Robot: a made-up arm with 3 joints. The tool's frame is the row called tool. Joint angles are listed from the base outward.
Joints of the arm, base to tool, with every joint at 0 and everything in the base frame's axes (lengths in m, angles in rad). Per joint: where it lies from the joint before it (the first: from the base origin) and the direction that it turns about. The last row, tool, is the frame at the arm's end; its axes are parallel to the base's.
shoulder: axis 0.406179 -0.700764 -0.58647 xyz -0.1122 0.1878 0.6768
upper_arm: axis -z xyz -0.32 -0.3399 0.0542
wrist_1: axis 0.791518 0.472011 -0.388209 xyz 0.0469 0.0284 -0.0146
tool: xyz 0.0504 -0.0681 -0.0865
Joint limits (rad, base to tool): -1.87..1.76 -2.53..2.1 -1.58..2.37
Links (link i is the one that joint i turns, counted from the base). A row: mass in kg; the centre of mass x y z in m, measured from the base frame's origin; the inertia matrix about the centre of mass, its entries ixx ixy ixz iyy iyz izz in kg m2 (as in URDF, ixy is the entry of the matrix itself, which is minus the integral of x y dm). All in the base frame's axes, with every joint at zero. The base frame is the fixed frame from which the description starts. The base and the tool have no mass.
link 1: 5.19; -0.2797 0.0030 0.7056; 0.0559 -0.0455 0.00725 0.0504 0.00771 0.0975
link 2: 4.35; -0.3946 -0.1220 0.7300; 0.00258 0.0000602 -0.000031 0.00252 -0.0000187 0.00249
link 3: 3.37; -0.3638 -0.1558 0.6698; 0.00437 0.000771 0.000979 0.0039 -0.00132 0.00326
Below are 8 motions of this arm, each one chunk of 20 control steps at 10 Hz.
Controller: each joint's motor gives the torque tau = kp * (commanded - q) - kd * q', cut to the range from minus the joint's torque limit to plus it. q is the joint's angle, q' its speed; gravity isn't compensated. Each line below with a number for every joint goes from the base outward.
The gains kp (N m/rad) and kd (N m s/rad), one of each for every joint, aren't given. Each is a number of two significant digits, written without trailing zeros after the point. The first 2 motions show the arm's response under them.
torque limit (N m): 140 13 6
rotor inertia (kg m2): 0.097 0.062 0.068
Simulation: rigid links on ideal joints. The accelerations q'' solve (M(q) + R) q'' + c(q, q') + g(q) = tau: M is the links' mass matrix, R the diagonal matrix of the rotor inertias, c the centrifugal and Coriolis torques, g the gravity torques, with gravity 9.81 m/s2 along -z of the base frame. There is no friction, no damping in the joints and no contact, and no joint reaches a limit. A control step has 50 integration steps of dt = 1/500 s. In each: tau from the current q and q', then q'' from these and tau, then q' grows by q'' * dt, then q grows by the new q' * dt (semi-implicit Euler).
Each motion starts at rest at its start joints. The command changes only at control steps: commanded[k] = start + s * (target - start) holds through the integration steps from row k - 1 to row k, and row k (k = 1, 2, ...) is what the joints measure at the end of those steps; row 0 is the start. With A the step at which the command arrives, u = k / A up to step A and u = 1 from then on. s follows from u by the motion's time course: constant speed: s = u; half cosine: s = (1 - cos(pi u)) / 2; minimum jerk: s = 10 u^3 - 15 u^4 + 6 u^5; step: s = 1 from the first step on.
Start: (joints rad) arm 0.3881 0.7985 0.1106
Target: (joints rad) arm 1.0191 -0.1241 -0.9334
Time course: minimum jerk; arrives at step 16
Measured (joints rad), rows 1 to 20:
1: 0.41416 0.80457 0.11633
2: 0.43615 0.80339 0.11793
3: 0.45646 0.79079 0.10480
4: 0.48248 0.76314 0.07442
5: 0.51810 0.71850 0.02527
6: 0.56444 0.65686 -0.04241
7: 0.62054 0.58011 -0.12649
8: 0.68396 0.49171 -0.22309
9: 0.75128 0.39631 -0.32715
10: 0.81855 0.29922 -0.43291
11: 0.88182 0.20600 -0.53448
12: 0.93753 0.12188 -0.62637
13: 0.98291 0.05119 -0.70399
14: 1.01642 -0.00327 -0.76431
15: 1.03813 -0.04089 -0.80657
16: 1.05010 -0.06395 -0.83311
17: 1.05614 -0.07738 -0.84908
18: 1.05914 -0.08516 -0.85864
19: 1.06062 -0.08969 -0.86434
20: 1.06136 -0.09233 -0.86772
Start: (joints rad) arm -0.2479 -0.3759 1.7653
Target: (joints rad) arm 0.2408 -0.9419 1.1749
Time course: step
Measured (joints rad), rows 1 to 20:
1: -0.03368 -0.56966 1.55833
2: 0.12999 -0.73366 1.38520
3: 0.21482 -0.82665 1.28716
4: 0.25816 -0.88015 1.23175
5: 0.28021 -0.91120 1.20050
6: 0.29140 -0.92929 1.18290
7: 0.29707 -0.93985 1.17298
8: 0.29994 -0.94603 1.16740
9: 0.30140 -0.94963 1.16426
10: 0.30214 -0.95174 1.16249
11: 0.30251 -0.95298 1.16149
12: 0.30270 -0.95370 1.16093
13: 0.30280 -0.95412 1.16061
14: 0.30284 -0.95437 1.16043
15: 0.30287 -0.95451 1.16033
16: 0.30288 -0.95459 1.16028
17: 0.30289 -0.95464 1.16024
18: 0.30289 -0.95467 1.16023
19: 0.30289 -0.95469 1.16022
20: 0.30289 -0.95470 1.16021
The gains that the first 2 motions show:
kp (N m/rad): 590 68 28
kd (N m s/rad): 100 13 5.7
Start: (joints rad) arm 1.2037 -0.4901 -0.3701
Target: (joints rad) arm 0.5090 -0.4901 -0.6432
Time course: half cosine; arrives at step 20
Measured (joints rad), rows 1 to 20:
1: 1.21615 -0.48513 -0.35203
2: 1.21925 -0.48314 -0.33917
3: 1.21132 -0.48184 -0.33512
4: 1.19421 -0.48107 -0.33725
5: 1.16918 -0.48070 -0.34394
6: 1.13723 -0.48066 -0.35417
7: 1.09935 -0.48086 -0.36722
8: 1.05655 -0.48125 -0.38251
9: 1.00990 -0.48177 -0.39956
10: 0.96056 -0.48238 -0.41788
11: 0.90973 -0.48306 -0.43700
12: 0.85865 -0.48377 -0.45645
13: 0.80856 -0.48448 -0.47574
14: 0.76070 -0.48516 -0.49440
15: 0.71625 -0.48580 -0.51195
16: 0.67632 -0.48639 -0.52795
17: 0.64190 -0.48691 -0.54198
18: 0.61387 -0.48736 -0.55367
19: 0.59295 -0.48774 -0.56269
20: 0.57968 -0.48806 -0.56879

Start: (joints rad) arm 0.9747 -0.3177 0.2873
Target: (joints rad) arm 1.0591 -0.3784 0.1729
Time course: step
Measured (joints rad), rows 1 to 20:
1: 1.02771 -0.33796 0.25217
2: 1.06312 -0.35406 0.23472
3: 1.08077 -0.36265 0.22350
4: 1.08952 -0.36723 0.21639
5: 1.09387 -0.36969 0.21199
6: 1.09603 -0.37101 0.20930
7: 1.09710 -0.37173 0.20768
8: 1.09763 -0.37212 0.20671
9: 1.09789 -0.37233 0.20614
10: 1.09802 -0.37245 0.20581
11: 1.09809 -0.37251 0.20561
12: 1.09812 -0.37255 0.20550
13: 1.09814 -0.37257 0.20543
14: 1.09815 -0.37258 0.20539
15: 1.09815 -0.37258 0.20537
16: 1.09815 -0.37259 0.20535
17: 1.09815 -0.37259 0.20535
18: 1.09816 -0.37259 0.20534
19: 1.09816 -0.37259 0.20534
20: 1.09816 -0.37259 0.20534

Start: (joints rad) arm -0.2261 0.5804 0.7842
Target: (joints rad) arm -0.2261 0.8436 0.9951
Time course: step
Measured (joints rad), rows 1 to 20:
1: -0.20369 0.68484 0.86180
2: -0.18823 0.74880 0.91555
3: -0.18006 0.78632 0.94620
4: -0.17575 0.80832 0.96369
5: -0.17347 0.82120 0.97368
6: -0.17226 0.82874 0.97939
7: -0.17162 0.83316 0.98267
8: -0.17128 0.83574 0.98454
9: -0.17110 0.83725 0.98561
10: -0.17101 0.83813 0.98623
11: -0.17096 0.83864 0.98658
12: -0.17093 0.83894 0.98679
13: -0.17091 0.83912 0.98690
14: -0.17091 0.83922 0.98697
15: -0.17090 0.83928 0.98701
16: -0.17090 0.83932 0.98703
17: -0.17090 0.83934 0.98704
18: -0.17090 0.83935 0.98705
19: -0.17090 0.83936 0.98705
20: -0.17090 0.83936 0.98706

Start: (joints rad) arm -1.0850 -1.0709 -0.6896
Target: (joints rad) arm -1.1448 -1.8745 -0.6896
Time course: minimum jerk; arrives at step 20
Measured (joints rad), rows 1 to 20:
1: -1.07867 -1.05302 -0.67913
2: -1.07451 -1.04476 -0.67121
3: -1.07275 -1.04591 -0.66675
4: -1.07266 -1.05684 -0.66420
5: -1.07385 -1.07812 -0.66267
6: -1.07612 -1.11001 -0.66165
7: -1.07930 -1.15222 -0.66087
8: -1.08327 -1.20382 -0.66014
9: -1.08787 -1.26331 -0.65938
10: -1.09290 -1.32870 -0.65853
11: -1.09819 -1.39764 -0.65757
12: -1.10352 -1.46755 -0.65652
13: -1.10869 -1.53577 -0.65540
14: -1.11351 -1.59974 -0.65424
15: -1.11781 -1.65717 -0.65309
16: -1.12144 -1.70618 -0.65199
17: -1.12431 -1.74554 -0.65100
18: -1.12640 -1.77481 -0.65013
19: -1.12776 -1.79457 -0.64941
20: -1.12854 -1.80662 -0.64884

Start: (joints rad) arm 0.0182 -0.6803 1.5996
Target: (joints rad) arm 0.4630 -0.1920 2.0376
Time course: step
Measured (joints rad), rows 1 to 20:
1: 0.22222 -0.48869 1.74026
2: 0.36892 -0.37656 1.83635
3: 0.44344 -0.30849 1.89270
4: 0.48118 -0.26738 1.92613
5: 0.50032 -0.24267 1.94597
6: 0.51004 -0.22786 1.95772
7: 0.51499 -0.21901 1.96467
8: 0.51751 -0.21373 1.96876
9: 0.51880 -0.21059 1.97116
10: 0.51946 -0.20873 1.97257
11: 0.51979 -0.20762 1.97339
12: 0.51997 -0.20697 1.97387
13: 0.52005 -0.20658 1.97415
14: 0.52010 -0.20635 1.97432
15: 0.52012 -0.20622 1.97441
16: 0.52013 -0.20614 1.97447
17: 0.52014 -0.20609 1.97450
18: 0.52014 -0.20606 1.97452
19: 0.52015 -0.20605 1.97453
20: 0.52015 -0.20604 1.97453

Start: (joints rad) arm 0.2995 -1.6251 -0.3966
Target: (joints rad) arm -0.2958 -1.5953 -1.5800
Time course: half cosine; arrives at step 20
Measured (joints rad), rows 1 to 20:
1: 0.32346 -1.63049 -0.37781
2: 0.33607 -1.63510 -0.37021
3: 0.33429 -1.63733 -0.37993
4: 0.32193 -1.63791 -0.40514
5: 0.30126 -1.63730 -0.44430
6: 0.27377 -1.63576 -0.49593
7: 0.24062 -1.63348 -0.55852
8: 0.20284 -1.63058 -0.63038
9: 0.16148 -1.62717 -0.70968
10: 0.11759 -1.62334 -0.79444
11: 0.07226 -1.61919 -0.88257
12: 0.02660 -1.61480 -0.97190
13: -0.01825 -1.61029 -1.06022
14: -0.06121 -1.60577 -1.14535
15: -0.10119 -1.60135 -1.22520
16: -0.13720 -1.59716 -1.29779
17: -0.16834 -1.59333 -1.36131
18: -0.19382 -1.58997 -1.41420
19: -0.21297 -1.58717 -1.45512
20: -0.22531 -1.58504 -1.48307

